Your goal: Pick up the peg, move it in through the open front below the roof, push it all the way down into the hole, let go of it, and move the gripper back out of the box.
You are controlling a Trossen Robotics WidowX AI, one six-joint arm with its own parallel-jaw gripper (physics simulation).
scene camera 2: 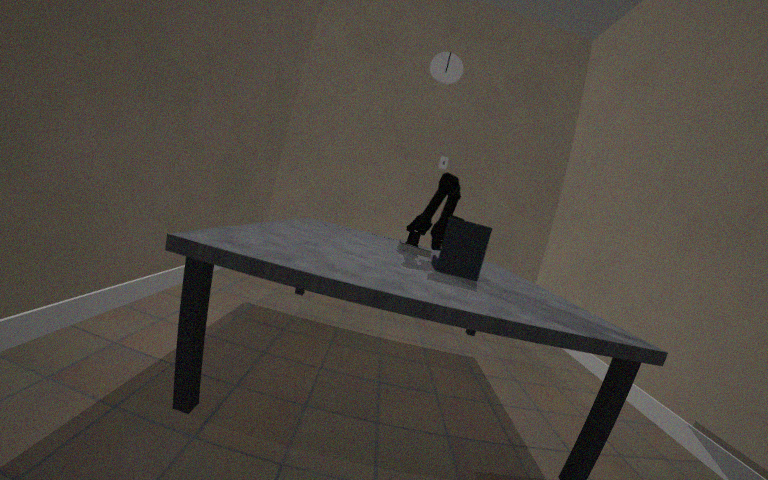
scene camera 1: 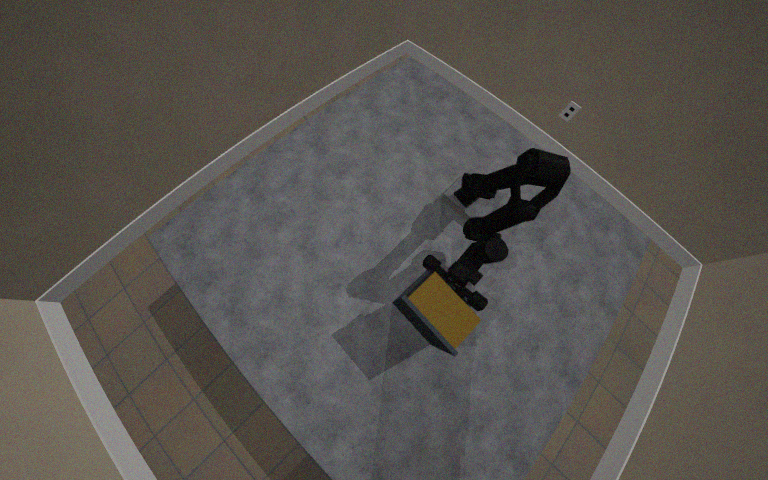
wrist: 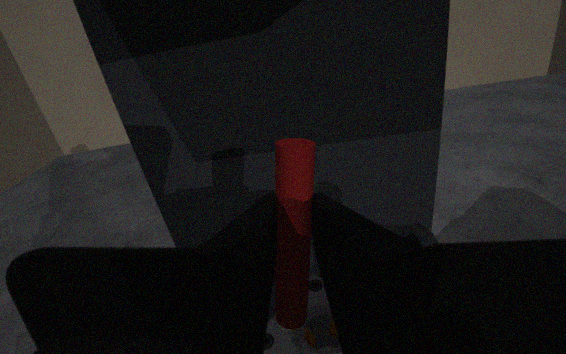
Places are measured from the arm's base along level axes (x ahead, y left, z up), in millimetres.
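Where they show: gripper, between the fingertips: [wrist: 293, 204]; arm's base, origin of its link: [scene camera 2: 411, 244] [scene camera 1: 466, 195].
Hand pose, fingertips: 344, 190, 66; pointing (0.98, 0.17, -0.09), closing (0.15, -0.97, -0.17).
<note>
Things, the pixels of their top centre, and the offset from my fingertips, as dx, dy, dz. Level surfaces: height alone.
- red peg, centre of its top: [wrist: 275, 146] -4, +2, +26
- box, centre of its top: [scene camera 1: 455, 298] [scene camera 2: 466, 221] -29, +2, +104
- grey table, height of its surface: dz -99
The red peg [wrist: 295, 170] stands upright between my fingers in the wrist view. My gripper [scene camera 1: 454, 281] [wrist: 293, 204] is shut on it, at the box's open side. The box [scene camera 1: 444, 311] [scene camera 2: 464, 249] [wrist: 370, 90] has a yellow roof and dark blue-grey walls. The peg's lower end shows over a pale surface with small dark round spots and orange patches [wrist: 320, 337], which are partly hidden by the right finger. I cannot clearly tell the hole or whether the peg touches it. The fingers and peg are hidden under the roof in scene camera 1 and behind the box in scene camera 2.
The box stands on the grey table [scene camera 1: 283, 215] [scene camera 2: 339, 254]. The black arm [scene camera 1: 509, 217] [scene camera 2: 433, 209] reaches to the box's open side from its base. The walls and roof lie close around the gripper. Shadows of the arm and box fall across the table.
</note>
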